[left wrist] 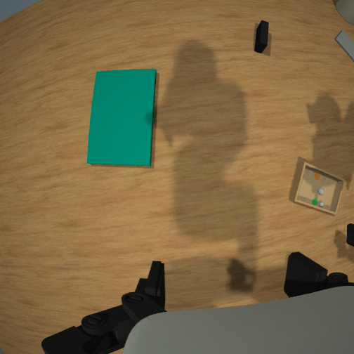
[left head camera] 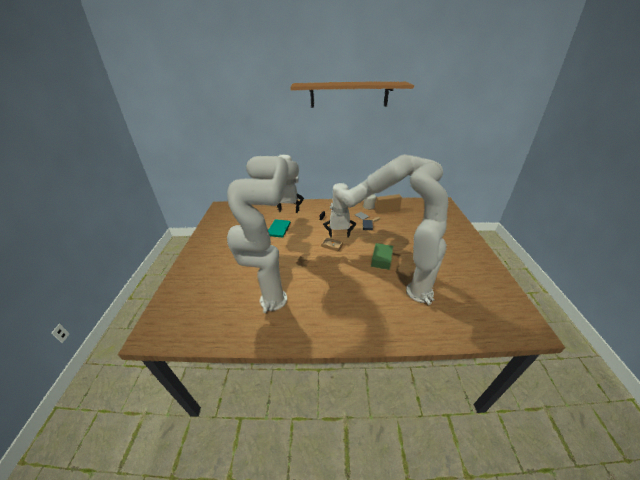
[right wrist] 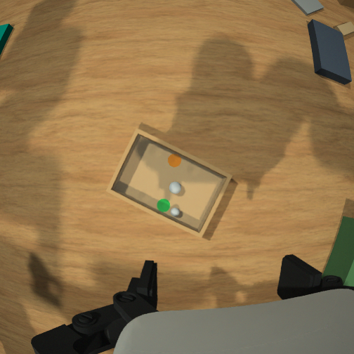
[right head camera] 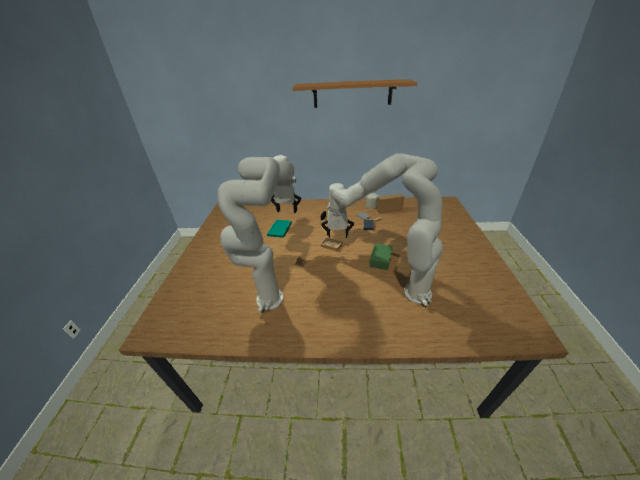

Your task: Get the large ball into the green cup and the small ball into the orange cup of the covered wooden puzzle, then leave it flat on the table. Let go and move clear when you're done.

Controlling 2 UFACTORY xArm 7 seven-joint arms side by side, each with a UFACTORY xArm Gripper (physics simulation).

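Places are measured from the left arm's base along level axes (x left, y ahead, z down), in metres.
Where they show: left gripper, fingertip midpoint: [left head camera: 288, 211] [right head camera: 287, 211]; right gripper, fingertip midpoint: [left head camera: 339, 236] [right head camera: 337, 236]; left arm's base at its link origin: [left head camera: 273, 299] [right head camera: 270, 299]; right arm's base at its link origin: [left head camera: 419, 292] [right head camera: 417, 293].
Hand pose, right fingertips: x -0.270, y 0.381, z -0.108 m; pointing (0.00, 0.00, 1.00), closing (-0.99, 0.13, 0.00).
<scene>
Each offset is from my right fingertips to the top centre of the thing.
The wooden puzzle @(dy +0.055, dx +0.044, dz +0.086 m) [left head camera: 330, 248] [right head camera: 331, 247] [left wrist: 315, 208] [right wrist: 155, 213] lies flat on the table. In both wrist views, the large ball [left wrist: 321, 191] [right wrist: 175, 188] lies on its floor between the orange cup [left wrist: 317, 176] [right wrist: 174, 160] and the green cup [left wrist: 315, 202] [right wrist: 163, 205]. The small ball [left wrist: 321, 204] [right wrist: 175, 212] lies beside the green cup, near a long wall. My right gripper [left head camera: 339, 235] [right head camera: 337, 236] [right wrist: 221, 280] is open above the puzzle, not touching it. My left gripper [left head camera: 288, 209] [right head camera: 286, 210] [left wrist: 228, 278] is open, high over the back left of the table.
A teal slab @(dy +0.183, dx +0.397, dz +0.093 m) [left head camera: 279, 227] [left wrist: 123, 117] lies left of the puzzle, a green block @(dy -0.036, dx -0.235, dz +0.060 m) [left head camera: 382, 256] [right head camera: 381, 256] to its right. Behind are a black block [left wrist: 261, 36], a dark blue block @(dy +0.277, dx -0.157, dz +0.090 m) [left head camera: 367, 224] [right wrist: 330, 51], a grey plate @(dy +0.391, dx -0.120, dz +0.102 m) [left head camera: 361, 215], a white cup @(dy +0.535, dx -0.177, dz +0.022 m) [right head camera: 371, 200] and a brown box @(dy +0.483, dx -0.294, dz +0.003 m) [left head camera: 387, 204].
</scene>
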